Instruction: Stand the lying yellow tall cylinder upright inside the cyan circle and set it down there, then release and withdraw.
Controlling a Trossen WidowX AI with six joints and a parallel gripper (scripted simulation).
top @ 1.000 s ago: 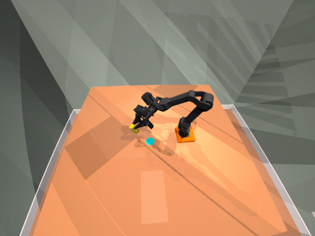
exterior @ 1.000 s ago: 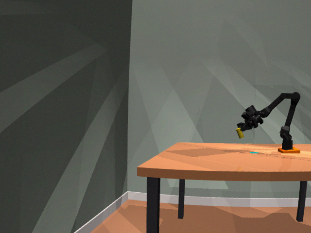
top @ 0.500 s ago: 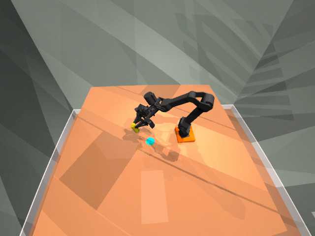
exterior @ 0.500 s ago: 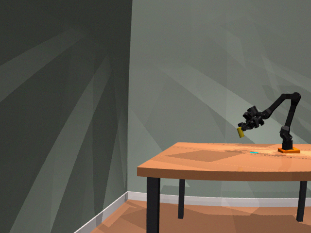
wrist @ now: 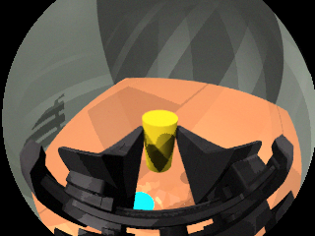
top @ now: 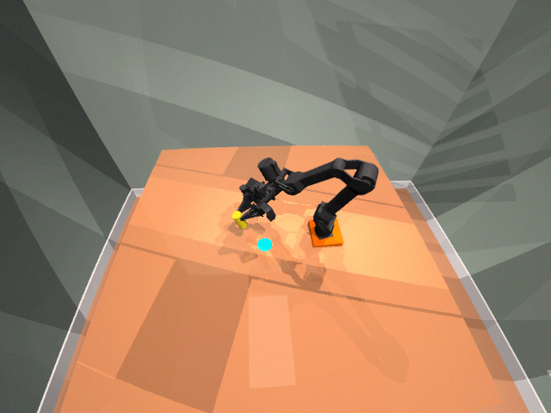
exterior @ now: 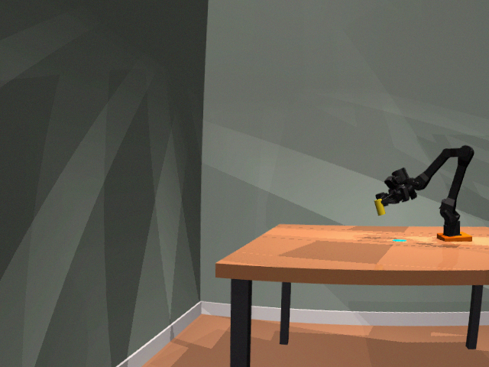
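The cyan circle lies 9 cm behind my gripper tip, 4 cm to the left of it and 16 cm below it. Round my gripper tip: yellow tall cylinder: 1 cm behind, 2 cm below.
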